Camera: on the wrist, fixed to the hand. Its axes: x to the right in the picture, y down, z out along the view.
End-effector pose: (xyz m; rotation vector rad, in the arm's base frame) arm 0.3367 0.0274 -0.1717 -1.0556 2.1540 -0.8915
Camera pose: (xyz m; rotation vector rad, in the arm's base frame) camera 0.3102 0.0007 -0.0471 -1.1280 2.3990 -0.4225
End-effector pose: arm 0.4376 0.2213 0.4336 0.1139 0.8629 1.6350
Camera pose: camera 0.4673 0.1905 0.3107 -0.1076 0.5161 1.8565
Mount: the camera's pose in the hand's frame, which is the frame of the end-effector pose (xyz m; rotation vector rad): 0.0111 -0.0959 -0.0872 -0.3924 -0.0176 0.0917
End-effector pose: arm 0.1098 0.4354 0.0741 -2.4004 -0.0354 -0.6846
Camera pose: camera 0.0606 0.4594 0.1921 -2.7610 0.2198 -0.6773
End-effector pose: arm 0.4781 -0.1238 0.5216 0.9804 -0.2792 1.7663
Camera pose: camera 0.5180 -0.0232 0.4495 0.7085 -0.6635 1.6994
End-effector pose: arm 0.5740 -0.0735 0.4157 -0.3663 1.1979 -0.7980
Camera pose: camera 0.4610 -0.1336 0.4392 -0.6329 1.3451 -0.4762
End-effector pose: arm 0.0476 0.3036 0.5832 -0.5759 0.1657 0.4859
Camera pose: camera 0.1023 0.1892 0.5540 -0.9502 0.0796 0.6178
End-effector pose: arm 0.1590 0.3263 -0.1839 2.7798 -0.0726 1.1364
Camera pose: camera 0.1157 0.4339 -0.1250 2.4577 -0.3847 0.9908
